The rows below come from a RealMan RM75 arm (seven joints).
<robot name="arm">
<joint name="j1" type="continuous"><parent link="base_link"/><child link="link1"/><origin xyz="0 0 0.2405"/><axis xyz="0 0 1"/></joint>
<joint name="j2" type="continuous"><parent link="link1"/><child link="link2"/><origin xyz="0 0 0"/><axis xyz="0 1 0"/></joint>
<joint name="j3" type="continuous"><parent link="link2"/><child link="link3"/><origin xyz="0 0 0.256"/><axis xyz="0 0 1"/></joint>
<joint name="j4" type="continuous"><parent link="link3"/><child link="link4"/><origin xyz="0 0 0"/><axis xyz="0 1 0"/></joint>
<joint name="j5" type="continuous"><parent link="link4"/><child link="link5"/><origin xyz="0 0 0.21"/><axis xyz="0 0 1"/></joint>
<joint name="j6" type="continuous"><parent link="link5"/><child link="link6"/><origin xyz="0 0 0"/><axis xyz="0 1 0"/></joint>
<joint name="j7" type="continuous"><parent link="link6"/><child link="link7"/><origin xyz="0 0 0.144"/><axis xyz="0 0 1"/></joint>
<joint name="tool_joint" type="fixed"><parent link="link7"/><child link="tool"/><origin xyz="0 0 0"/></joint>
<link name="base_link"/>
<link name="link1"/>
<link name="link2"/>
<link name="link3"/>
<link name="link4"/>
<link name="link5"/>
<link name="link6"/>
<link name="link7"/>
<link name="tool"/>
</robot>
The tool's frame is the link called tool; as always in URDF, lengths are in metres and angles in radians. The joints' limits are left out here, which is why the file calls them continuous.
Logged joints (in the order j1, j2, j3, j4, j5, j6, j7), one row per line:
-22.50 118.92 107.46 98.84 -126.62 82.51 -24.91
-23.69 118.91 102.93 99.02 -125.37 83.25 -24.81
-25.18 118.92 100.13 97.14 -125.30 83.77 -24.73
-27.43 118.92 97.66 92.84 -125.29 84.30 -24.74
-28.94 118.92 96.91 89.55 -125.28 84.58 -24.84
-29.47 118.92 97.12 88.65 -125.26 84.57 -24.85
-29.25 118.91 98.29 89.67 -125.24 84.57 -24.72
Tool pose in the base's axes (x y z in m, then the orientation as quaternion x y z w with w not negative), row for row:
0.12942 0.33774 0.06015 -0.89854 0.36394 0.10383 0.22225
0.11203 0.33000 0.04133 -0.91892 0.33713 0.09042 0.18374
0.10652 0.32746 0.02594 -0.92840 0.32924 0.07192 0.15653
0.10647 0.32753 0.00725 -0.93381 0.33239 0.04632 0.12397
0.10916 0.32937 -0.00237 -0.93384 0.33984 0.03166 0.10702
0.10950 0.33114 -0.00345 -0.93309 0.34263 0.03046 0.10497
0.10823 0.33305 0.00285 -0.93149 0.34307 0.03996 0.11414
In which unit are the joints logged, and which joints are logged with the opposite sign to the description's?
The joints are logged in degrees. Opposite sign: j1.
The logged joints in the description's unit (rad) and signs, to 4 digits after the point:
0.3927 2.0755 1.8755 1.7251 -2.2099 1.4401 -0.4348
0.4135 2.0754 1.7965 1.7282 -2.1881 1.4530 -0.4330
0.4395 2.0755 1.7476 1.6954 -2.1869 1.4621 -0.4316
0.4787 2.0755 1.7045 1.6204 -2.1867 1.4713 -0.4318
0.5051 2.0755 1.6914 1.5629 -2.1865 1.4762 -0.4335
0.5143 2.0755 1.6951 1.5472 -2.1862 1.4760 -0.4337
0.5105 2.0754 1.7155 1.5650 -2.1859 1.4760 -0.4314

